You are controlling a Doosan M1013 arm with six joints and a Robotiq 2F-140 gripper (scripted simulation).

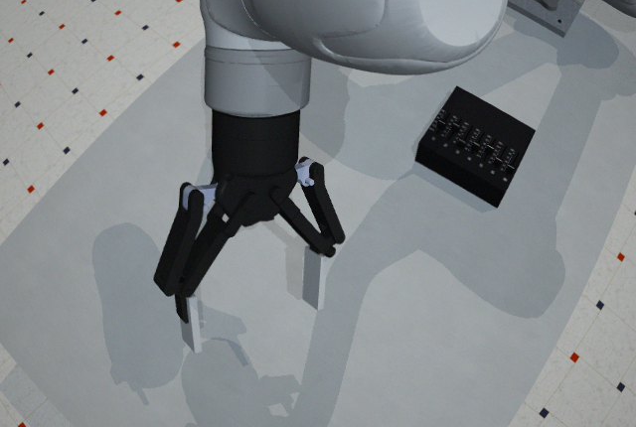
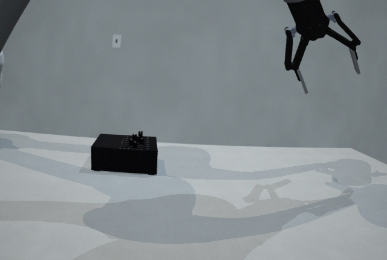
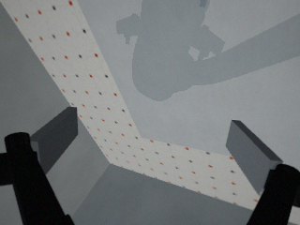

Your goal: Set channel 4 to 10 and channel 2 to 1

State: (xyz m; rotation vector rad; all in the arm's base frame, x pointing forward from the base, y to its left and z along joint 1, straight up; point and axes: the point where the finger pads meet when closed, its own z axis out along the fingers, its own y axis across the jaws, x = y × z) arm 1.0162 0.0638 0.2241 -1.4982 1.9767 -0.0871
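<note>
The channel 2 fader cap lies 460 mm behind my hand and 170 mm below it. Round my hand: channel 5 fader cap: 450 mm behind, 170 mm below, 70 mm to the left; channel 4 fader cap: 440 mm behind, 170 mm below, 50 mm to the left; channel 1 fader cap: 440 mm behind, 170 mm below, 20 mm to the right.
</note>
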